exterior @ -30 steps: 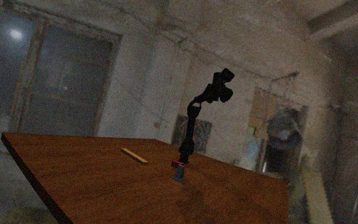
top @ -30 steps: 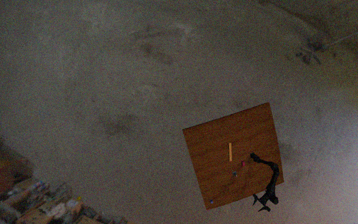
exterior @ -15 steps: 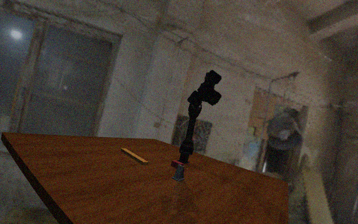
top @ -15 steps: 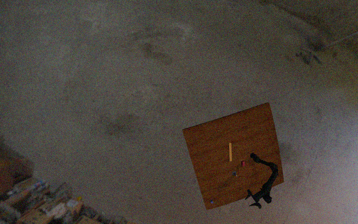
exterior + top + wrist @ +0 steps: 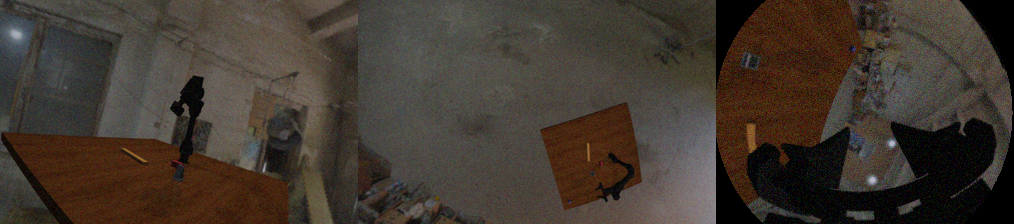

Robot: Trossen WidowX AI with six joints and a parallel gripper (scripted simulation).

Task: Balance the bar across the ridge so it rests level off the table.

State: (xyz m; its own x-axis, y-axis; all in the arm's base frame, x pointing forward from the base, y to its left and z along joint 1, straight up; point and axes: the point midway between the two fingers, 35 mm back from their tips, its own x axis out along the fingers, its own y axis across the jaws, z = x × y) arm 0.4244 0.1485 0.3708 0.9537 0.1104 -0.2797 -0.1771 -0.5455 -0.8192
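My gripper tip is 150 mm past the flat yellow bar, 320 mm to the left of it and 350 mm above it. Also, from my gripper tip: small red block (290 mm behind, 90 mm to the right, 340 mm below); then tiny purple thing (280 mm ahead, 350 mm to the left, 340 mm below).
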